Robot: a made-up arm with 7 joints. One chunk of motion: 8 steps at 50 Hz.
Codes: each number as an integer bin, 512 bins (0 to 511) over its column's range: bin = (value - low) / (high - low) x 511, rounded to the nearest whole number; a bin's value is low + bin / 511 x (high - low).
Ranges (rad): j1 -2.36..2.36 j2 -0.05..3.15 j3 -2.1..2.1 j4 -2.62..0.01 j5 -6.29..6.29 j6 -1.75..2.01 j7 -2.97..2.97
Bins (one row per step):
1: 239 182 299 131 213 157 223
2: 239 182 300 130 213 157 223
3: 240 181 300 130 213 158 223
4: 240 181 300 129 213 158 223
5: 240 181 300 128 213 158 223
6: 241 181 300 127 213 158 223
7: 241 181 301 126 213 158 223
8: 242 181 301 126 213 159 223
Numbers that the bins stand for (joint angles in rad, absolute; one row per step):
1: -0.1524 1.0897 0.3575 -1.9458 -1.0463 -0.5948 -0.3778
2: -0.1524 1.0897 0.3658 -1.9509 -1.0463 -0.5948 -0.3778
3: -0.1432 1.0835 0.3658 -1.9509 -1.0463 -0.5874 -0.3778
4: -0.1432 1.0835 0.3658 -1.9561 -1.0463 -0.5874 -0.3778
5: -0.1432 1.0835 0.3658 -1.9612 -1.0463 -0.5874 -0.3778
6: -0.1339 1.0835 0.3658 -1.9664 -1.0463 -0.5874 -0.3778
7: -0.1339 1.0835 0.3740 -1.9715 -1.0463 -0.5874 -0.3778
8: -0.1247 1.0835 0.3740 -1.9715 -1.0463 -0.5801 -0.3778

